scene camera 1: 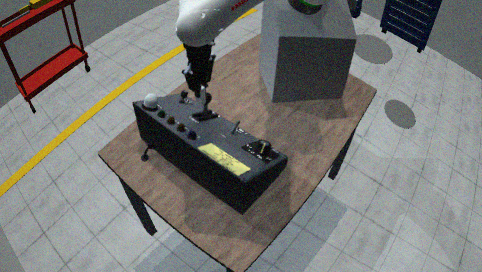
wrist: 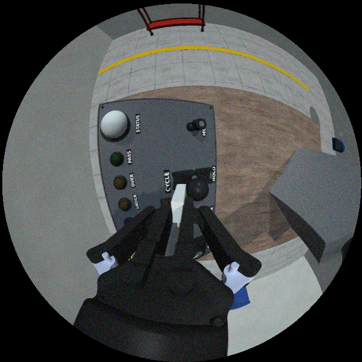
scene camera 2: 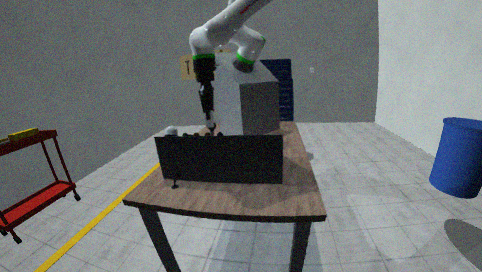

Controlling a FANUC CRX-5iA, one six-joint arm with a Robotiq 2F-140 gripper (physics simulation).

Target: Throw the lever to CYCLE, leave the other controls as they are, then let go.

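Where they show: gripper, between the fingertips: [scene camera 1: 200,102] [scene camera 2: 210,127]; arm's base, origin of its link: [scene camera 2: 242,65].
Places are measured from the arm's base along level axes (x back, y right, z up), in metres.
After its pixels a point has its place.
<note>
The black control panel [scene camera 1: 165,117] {x -0.633, y 0.050, z -0.284 m} [scene camera 2: 220,160] {x -0.657, y -0.087, z -0.358 m} [wrist: 155,150] stands on the table. Its lever has a black ball knob [wrist: 198,190] that shows over the HOLD side of the slot in the wrist view; its exact tilt is hard to tell. My gripper [scene camera 1: 203,95] {x -0.510, y 0.013, z -0.273 m} [scene camera 2: 210,122] {x -0.510, y 0.013, z -0.273 m} [wrist: 181,192] is shut and empty, with its pale fingertips low over the panel. In the wrist view they are close beside the knob, on its CYCLE side; whether they touch it is unclear. In scene camera 1 the fingertips partly hide the lever.
The panel also bears a MODE switch [scene camera 1: 184,94] {x -0.494, y 0.131, z -0.323 m} [wrist: 196,124], a toggle [scene camera 1: 236,127] {x -0.457, y -0.104, z -0.340 m}, a rotary selector [scene camera 1: 263,147] {x -0.462, y -0.229, z -0.327 m}, a white status dome [scene camera 1: 150,101] {x -0.649, y 0.114, z -0.243 m} [wrist: 114,124], small lamps and a yellow label [scene camera 1: 225,159] {x -0.603, y -0.209, z -0.281 m}. A grey pedestal [scene camera 1: 312,67] {x -0.054, y -0.116, z -0.271 m} [scene camera 2: 260,107] {x -0.053, y -0.116, z -0.273 m} [wrist: 312,192] stands behind.
</note>
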